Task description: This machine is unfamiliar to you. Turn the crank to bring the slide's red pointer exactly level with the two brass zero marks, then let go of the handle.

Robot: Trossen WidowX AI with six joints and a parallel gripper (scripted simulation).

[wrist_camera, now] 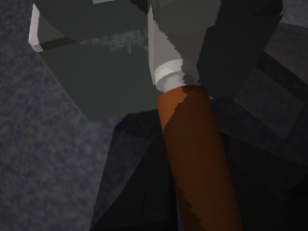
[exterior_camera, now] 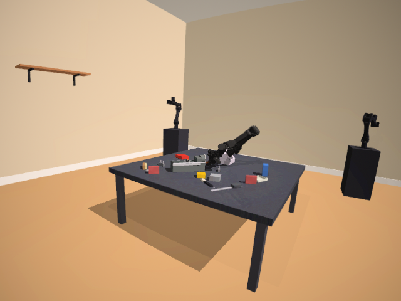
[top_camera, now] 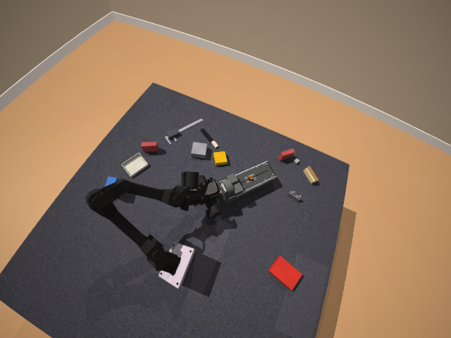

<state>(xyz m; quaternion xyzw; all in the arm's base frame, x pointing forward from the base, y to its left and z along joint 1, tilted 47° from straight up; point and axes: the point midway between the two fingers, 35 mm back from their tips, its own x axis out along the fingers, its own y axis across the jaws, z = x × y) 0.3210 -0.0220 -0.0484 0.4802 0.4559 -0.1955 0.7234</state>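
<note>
My gripper tip is now 30 mm below the brown crank handle, 10 mm to the right of it and 10 mm past it. Round my gripper tip: grey block (200 mm ahead, 170 mm to the left, 20 mm below); yellow block (200 mm ahead, 50 mm to the left, 20 mm below); red pointer (110 mm to the right, 110 mm ahead, 50 mm above).
</note>
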